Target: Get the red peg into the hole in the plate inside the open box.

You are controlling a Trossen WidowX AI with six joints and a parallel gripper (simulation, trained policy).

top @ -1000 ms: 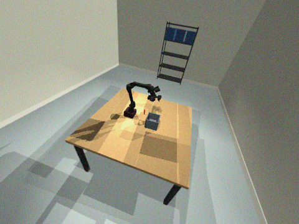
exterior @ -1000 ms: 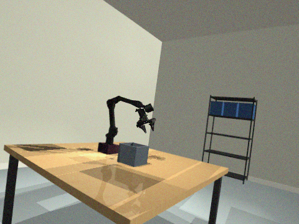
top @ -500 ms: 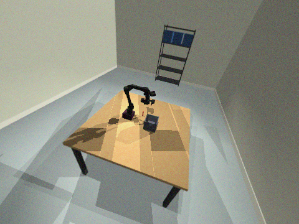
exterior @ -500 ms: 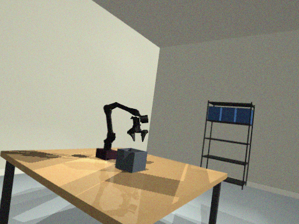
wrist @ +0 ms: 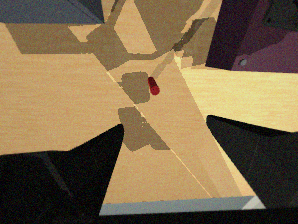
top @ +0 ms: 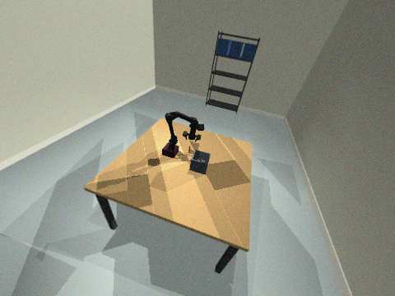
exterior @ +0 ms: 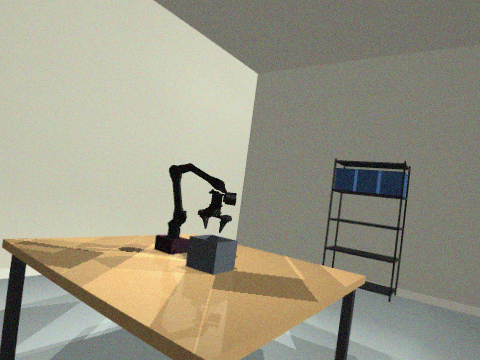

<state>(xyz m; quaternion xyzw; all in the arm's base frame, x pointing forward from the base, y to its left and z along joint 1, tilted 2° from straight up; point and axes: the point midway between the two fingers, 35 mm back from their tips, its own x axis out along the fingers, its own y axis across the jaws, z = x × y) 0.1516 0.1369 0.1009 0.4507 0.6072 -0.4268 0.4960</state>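
Now: the red peg 100 mm below my gripper tip and 20 mm to the right of it. The rest, counted from my gripper tip: plate (180 mm ahead, 170 mm to the right, 90 mm below).
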